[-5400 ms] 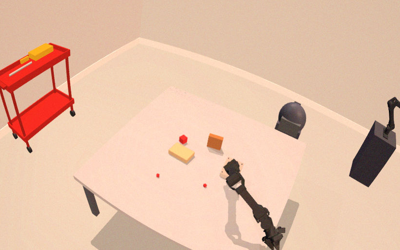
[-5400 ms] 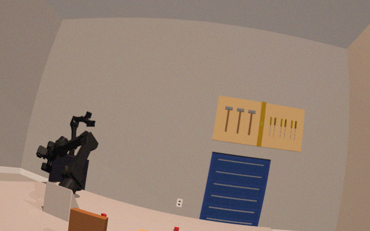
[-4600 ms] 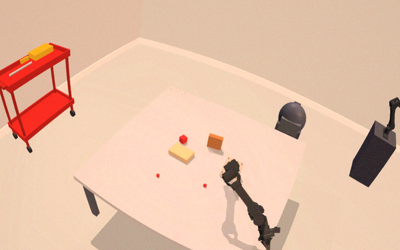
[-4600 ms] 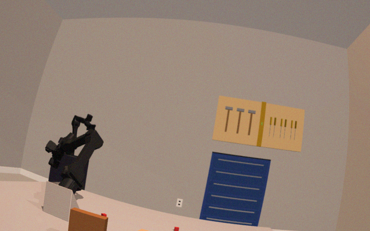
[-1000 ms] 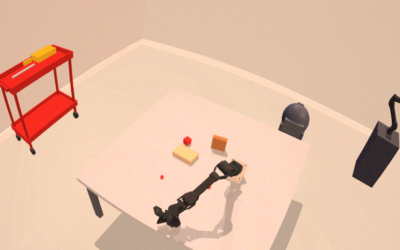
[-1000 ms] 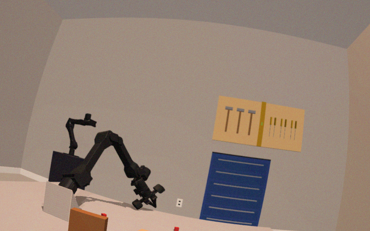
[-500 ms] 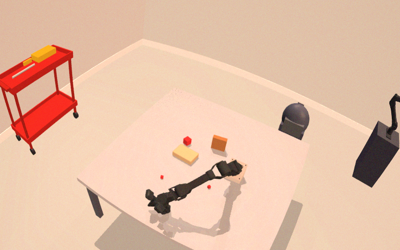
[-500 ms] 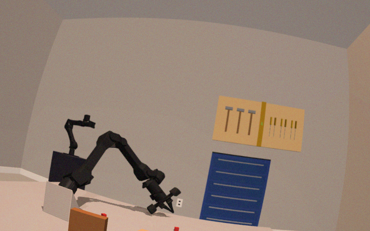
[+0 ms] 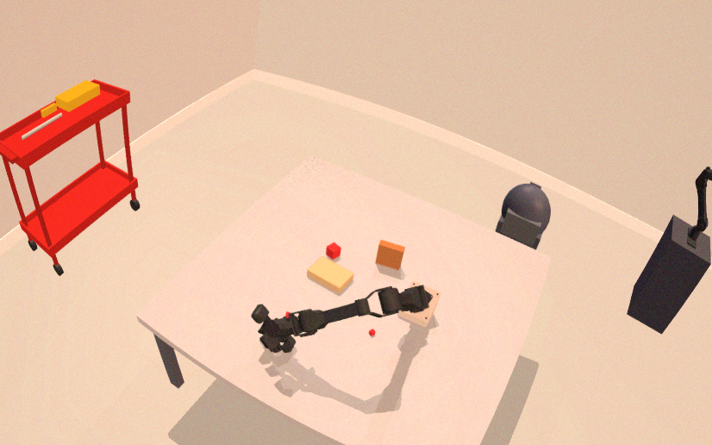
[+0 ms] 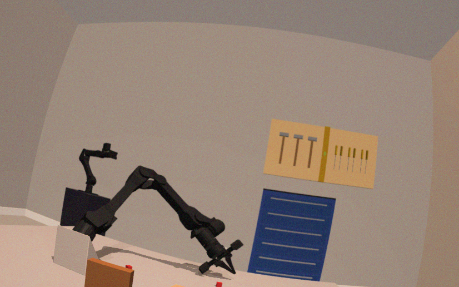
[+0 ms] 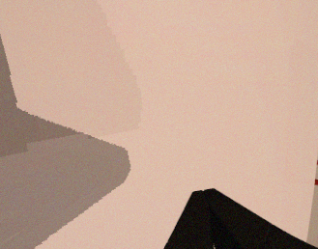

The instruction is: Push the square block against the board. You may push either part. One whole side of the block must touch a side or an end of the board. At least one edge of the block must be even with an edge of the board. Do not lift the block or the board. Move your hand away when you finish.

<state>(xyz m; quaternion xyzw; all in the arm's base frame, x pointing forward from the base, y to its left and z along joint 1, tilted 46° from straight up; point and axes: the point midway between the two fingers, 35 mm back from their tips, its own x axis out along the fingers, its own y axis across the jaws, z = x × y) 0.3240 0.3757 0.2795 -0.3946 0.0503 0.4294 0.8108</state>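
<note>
My gripper tip is now 13 cm past the square block, 62 cm to the left of it and 2 cm below it. The rest, counted from my gripper tip: red piece: 6 cm ahead, 51 cm to the right, 1 cm below; tan board: 41 cm to the right, 1 cm below.
</note>
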